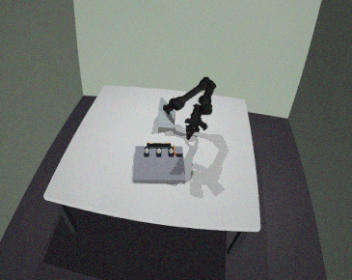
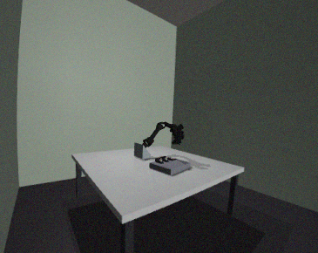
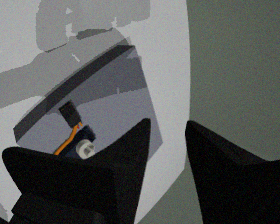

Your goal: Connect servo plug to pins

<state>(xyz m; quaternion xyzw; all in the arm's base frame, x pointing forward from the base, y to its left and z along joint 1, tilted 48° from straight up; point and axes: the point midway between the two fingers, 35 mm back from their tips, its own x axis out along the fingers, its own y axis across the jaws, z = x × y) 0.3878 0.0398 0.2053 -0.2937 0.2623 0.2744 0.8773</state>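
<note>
Now: gripper tip 22 cm to the left of the white band, 13 cm above it and 7 cm past it. From my gripper tip the other things lie so: grey printed holder 18 cm below, 15 cm to the right, 8 cm ahead; then red dot 23 cm to the right, 13 cm below, 7 cm behind.
</note>
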